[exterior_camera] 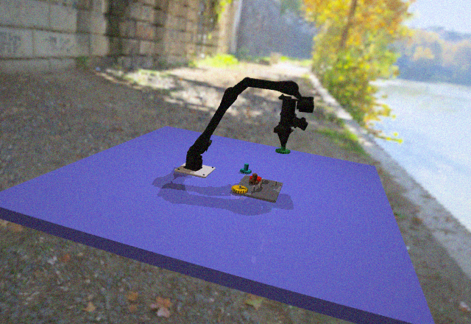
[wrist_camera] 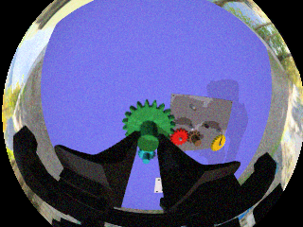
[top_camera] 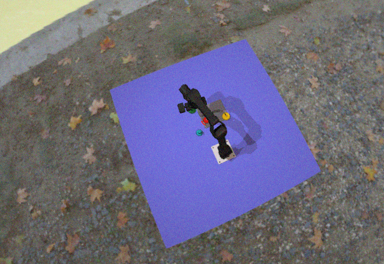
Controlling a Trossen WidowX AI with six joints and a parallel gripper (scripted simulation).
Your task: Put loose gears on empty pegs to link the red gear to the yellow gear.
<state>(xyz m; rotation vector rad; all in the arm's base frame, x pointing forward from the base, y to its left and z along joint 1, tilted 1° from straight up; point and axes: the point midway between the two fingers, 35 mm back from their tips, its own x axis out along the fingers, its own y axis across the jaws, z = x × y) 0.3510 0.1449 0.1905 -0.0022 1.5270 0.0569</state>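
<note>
The brown gear is 140 mm to the right of my gripper tip, 130 mm below it and 70 mm behind it. The rest, counted from my gripper tip: teal gear: 150 mm behind, 140 mm below, 10 mm to the right; then green gear: 10 mm below; then red gear: 140 mm below, 90 mm to the right, 70 mm behind.
</note>
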